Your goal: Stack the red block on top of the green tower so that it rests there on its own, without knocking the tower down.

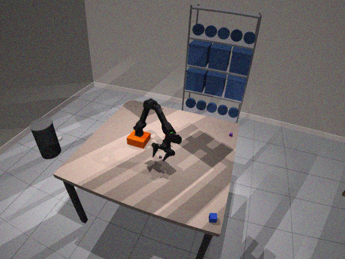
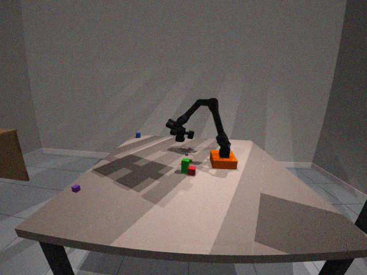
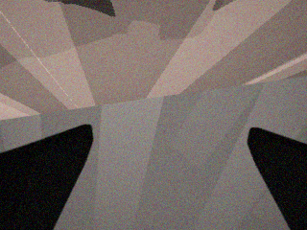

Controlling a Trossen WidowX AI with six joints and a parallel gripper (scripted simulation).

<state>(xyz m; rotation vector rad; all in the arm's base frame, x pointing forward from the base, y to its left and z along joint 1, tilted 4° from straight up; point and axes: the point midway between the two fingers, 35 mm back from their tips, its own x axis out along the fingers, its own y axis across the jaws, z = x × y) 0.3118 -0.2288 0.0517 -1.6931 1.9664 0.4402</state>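
Now: gripper tip 420 mm to the right of the red block, 100 mm past it and 100 mm above it. The rest, counted from my gripper tip: grey cube 140 mm to the left, 110 mm below, 40 mm behind; yellow cube 260 mm to the left, 110 mm below, 70 mm behind; white cube 300 mm to the left, 110 mm below, 40 mm behind.
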